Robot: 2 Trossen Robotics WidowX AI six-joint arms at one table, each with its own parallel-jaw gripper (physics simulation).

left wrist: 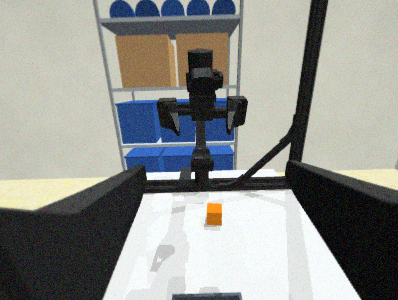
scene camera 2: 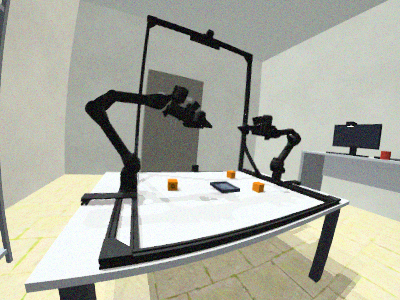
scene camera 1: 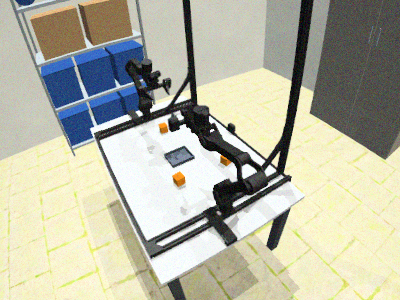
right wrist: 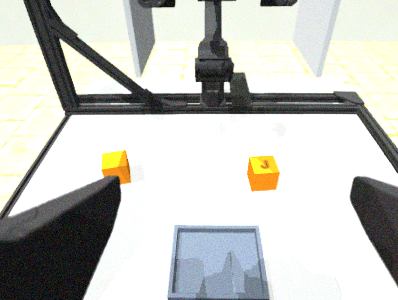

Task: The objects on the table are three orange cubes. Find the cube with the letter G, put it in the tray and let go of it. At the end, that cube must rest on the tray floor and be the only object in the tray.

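Places are measured from the left arm's base along level axes (x left, y back, z up), in centimetres.
Pixels of known places: left gripper, between the fingertips: (left wrist: 215,169) (scene camera 2: 242,126) (scene camera 1: 179,109); right gripper, between the fingertips: (left wrist: 203,133) (scene camera 2: 207,127) (scene camera 1: 161,97) (right wrist: 235,187); left arm's base, origin of its link: (scene camera 2: 276,180) (scene camera 1: 225,207) (right wrist: 212,100); right arm's base, origin of its link: (left wrist: 201,182) (scene camera 2: 128,189) (scene camera 1: 147,116).
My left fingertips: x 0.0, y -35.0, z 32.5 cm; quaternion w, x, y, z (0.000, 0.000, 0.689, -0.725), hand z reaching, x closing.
Observation:
Ahead of a thing's pixels: the offset from my left fingertips to its top centre. Level surfaces: height alone.
An orange cube @[dy -36.2, dx -3.3, dz -29.9 cm] (scene camera 2: 172,185) (scene camera 1: 163,128) (left wrist: 214,214) stands near the right arm, with a blurred dark letter, apparently G, facing scene camera 2. A second cube @[dy +8.3, dx +8.9, dz -29.9 cm] (right wrist: 263,173) (scene camera 1: 179,179) (scene camera 2: 258,187) has J on top. A third cube @[dy +9.5, dx -18.5, dz -29.9 cm] (right wrist: 115,167) (scene camera 1: 226,160) (scene camera 2: 230,174) shows no readable letter. The dark blue-grey tray @[dy -8.2, dx +0.3, dz -32.6 cm] (scene camera 1: 179,156) (scene camera 2: 225,187) (right wrist: 218,228) (left wrist: 206,296) is empty, between the cubes. My left gripper (scene camera 1: 186,120) (scene camera 2: 241,129) is open, high above the table. My right gripper (scene camera 1: 163,82) (scene camera 2: 210,126) (left wrist: 203,133) (right wrist: 235,187) is open and empty, also raised high.
Black rails edge the white table @[dz -34.4 cm] (scene camera 1: 135,185), and a tall black post frame (scene camera 1: 295,95) (scene camera 2: 249,95) rises from one side. The two raised grippers face each other. A shelf (scene camera 1: 90,97) with blue bins stands behind the right arm; a desk (scene camera 2: 360,159) with a monitor stands off the table.

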